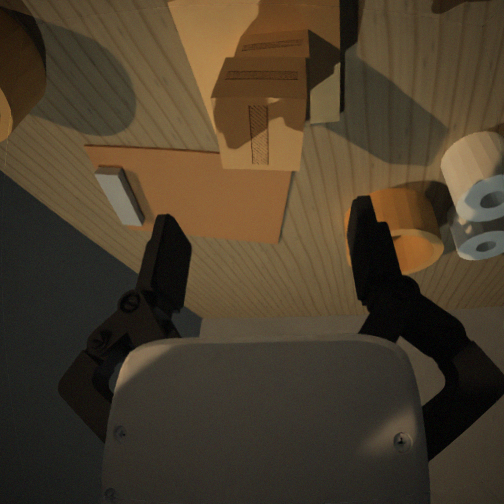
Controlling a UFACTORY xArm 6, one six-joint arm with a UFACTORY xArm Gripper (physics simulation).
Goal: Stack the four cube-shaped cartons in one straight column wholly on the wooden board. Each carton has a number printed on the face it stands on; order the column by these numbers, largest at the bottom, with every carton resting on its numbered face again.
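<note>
My gripper is open and empty, its two black fingers spread wide above the striped wooden table top. Beyond it, at the top centre, brown cartons stand one on another in a column; the nearest one shows a tape strip. The column stands on a light tan board that runs off the top edge. I cannot tell how many cartons the column holds, and no numbers are visible. The gripper is well short of the column and touches nothing.
A flat brown cardboard piece with a white label lies between the gripper and the column. An orange tape roll and two white paper rolls sit at the right. A brown cylinder is at the top left.
</note>
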